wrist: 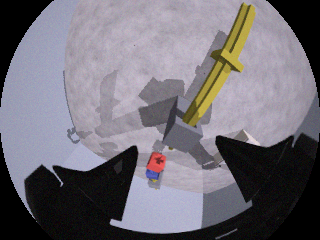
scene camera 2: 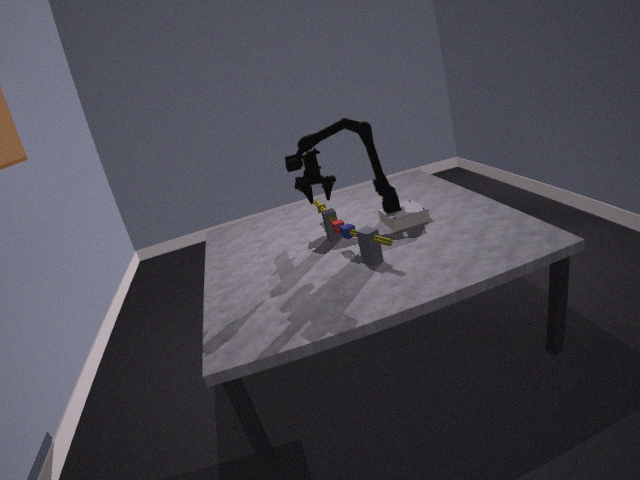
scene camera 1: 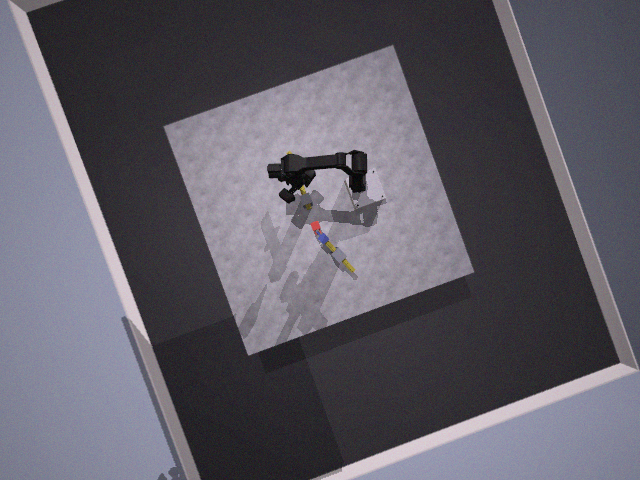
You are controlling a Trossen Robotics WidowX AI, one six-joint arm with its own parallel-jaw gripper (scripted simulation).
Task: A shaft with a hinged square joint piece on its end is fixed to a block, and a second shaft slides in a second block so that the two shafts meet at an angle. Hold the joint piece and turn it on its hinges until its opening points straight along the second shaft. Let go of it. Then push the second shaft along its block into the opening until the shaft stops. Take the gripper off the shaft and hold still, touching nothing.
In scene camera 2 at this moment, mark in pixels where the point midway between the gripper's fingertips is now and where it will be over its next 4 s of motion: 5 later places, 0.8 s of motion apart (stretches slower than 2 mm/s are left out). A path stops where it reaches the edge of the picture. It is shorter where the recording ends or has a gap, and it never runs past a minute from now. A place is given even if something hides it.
My gripper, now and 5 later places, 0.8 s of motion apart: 320,202; 315,194; 314,194; 316,201; 318,206; 319,212
